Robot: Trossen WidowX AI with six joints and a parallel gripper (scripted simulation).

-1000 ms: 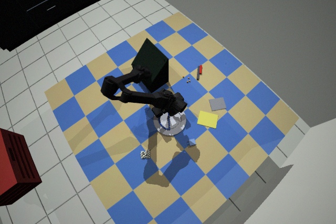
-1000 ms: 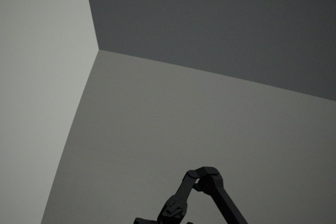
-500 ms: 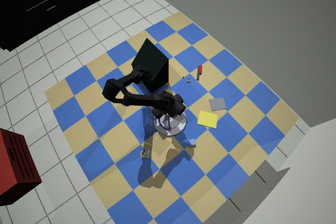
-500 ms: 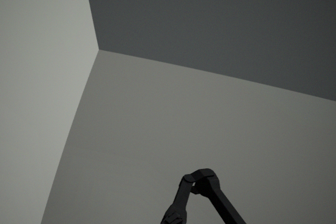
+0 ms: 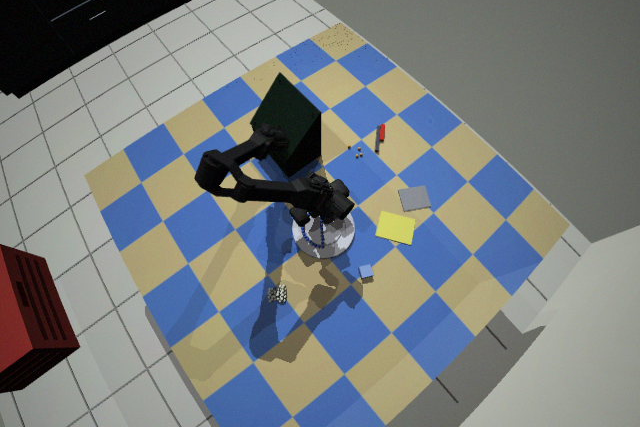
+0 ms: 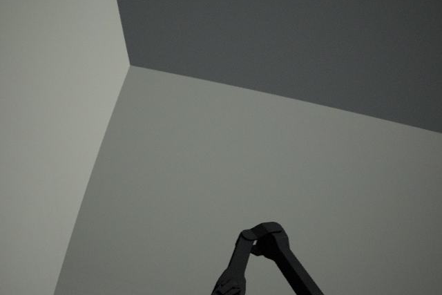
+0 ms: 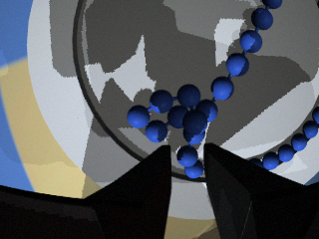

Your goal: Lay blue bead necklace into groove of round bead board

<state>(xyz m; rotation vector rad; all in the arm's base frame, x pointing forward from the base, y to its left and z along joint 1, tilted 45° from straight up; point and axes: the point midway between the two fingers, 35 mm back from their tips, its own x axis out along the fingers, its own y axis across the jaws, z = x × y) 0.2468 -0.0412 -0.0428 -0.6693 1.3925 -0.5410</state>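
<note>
Right now my gripper tip is 50 mm short of the round white bead board, 20 mm to the left of it and 10 mm above it. Round my gripper tip: small blue cube (240 mm ahead, 20 mm to the left, 10 mm below); grey square (130 mm ahead, 300 mm to the left, 10 mm below); yellow pad (180 mm ahead, 180 mm to the left, 10 mm below).
</note>
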